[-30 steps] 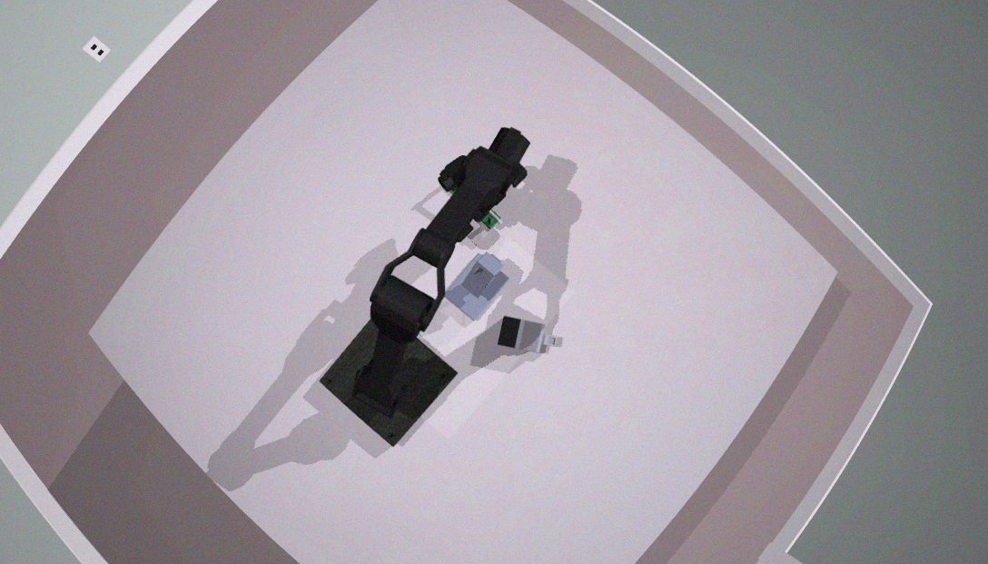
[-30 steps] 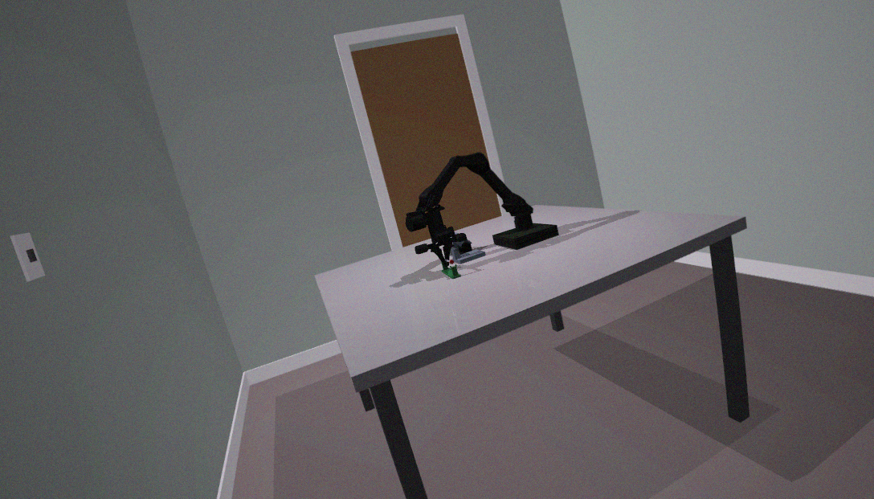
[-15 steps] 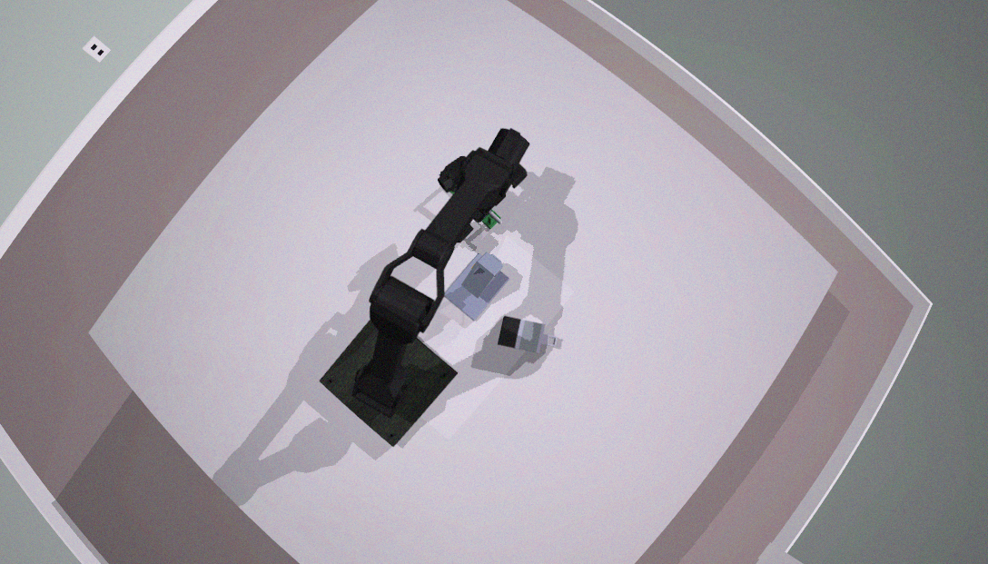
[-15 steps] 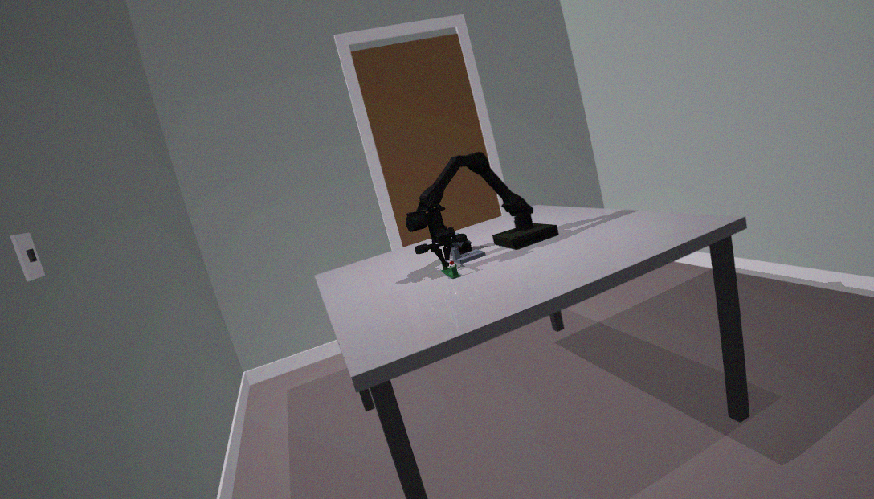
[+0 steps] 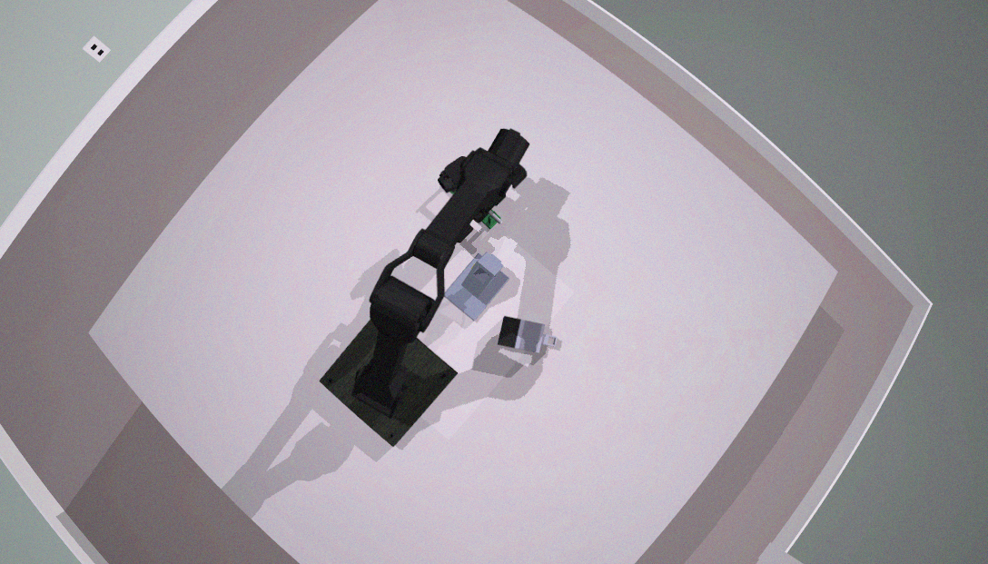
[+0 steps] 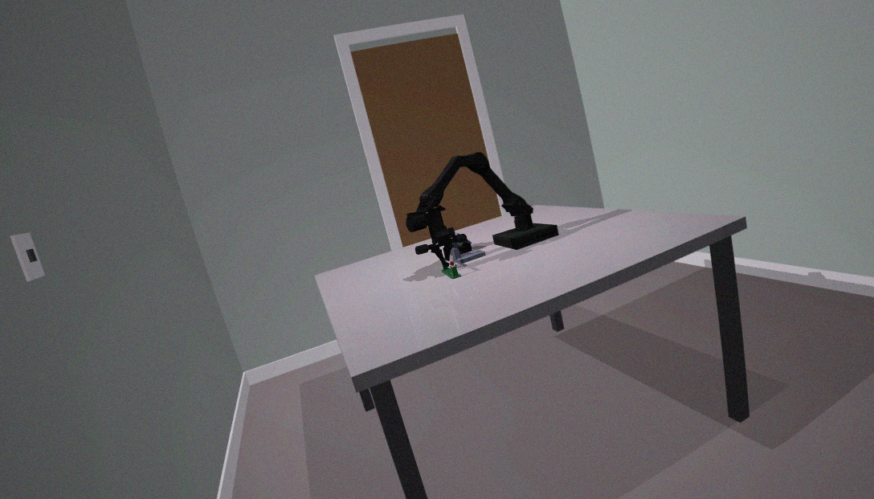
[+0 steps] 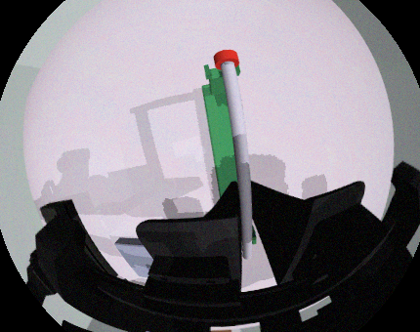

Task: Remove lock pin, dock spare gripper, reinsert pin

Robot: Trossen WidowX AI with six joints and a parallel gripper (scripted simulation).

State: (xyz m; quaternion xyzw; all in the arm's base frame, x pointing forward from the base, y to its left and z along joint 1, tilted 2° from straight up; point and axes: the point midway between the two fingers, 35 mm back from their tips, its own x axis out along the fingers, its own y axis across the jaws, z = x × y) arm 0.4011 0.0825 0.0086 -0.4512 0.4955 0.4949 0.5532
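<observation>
The green cradle is 20 mm to the left of my gripper tip. From my gripper tip the other things lie so: mount 110 mm behind, 100 mm to the right, 30 mm above; spare gripper 240 mm to the right, 150 mm behind.
</observation>
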